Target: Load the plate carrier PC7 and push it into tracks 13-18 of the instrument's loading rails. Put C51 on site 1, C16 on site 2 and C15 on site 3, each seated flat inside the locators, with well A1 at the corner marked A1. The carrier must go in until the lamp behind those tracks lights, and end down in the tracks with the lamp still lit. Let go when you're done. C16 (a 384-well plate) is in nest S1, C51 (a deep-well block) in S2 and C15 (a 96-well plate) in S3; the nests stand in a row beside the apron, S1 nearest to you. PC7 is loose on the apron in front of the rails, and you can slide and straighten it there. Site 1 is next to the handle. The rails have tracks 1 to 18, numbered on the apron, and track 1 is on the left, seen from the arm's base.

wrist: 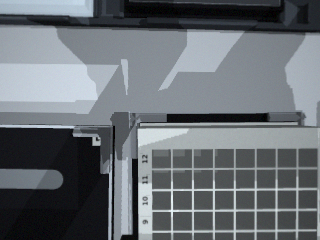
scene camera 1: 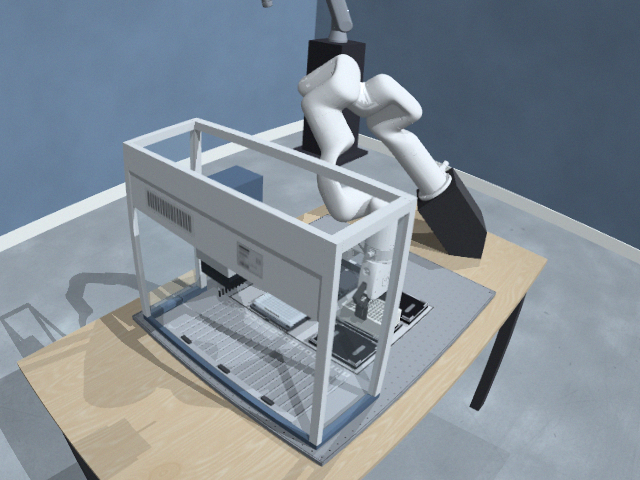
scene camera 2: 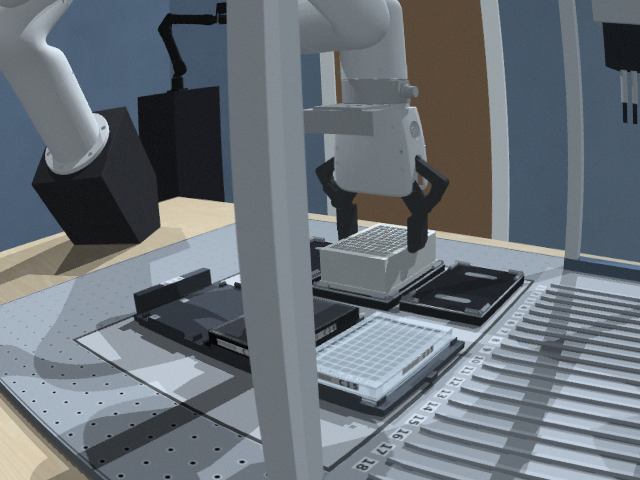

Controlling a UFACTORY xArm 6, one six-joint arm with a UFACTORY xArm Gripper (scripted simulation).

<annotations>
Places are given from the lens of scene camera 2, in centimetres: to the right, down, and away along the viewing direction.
black 384-well plate C16 (scene camera 2: 231, 335): -8, 8, 53
black carrier PC7 (scene camera 2: 190, 303): -14, 7, 65
The marked spots on the black carrier PC7 and the black 384-well plate C16 are 13 cm apart.
</annotations>
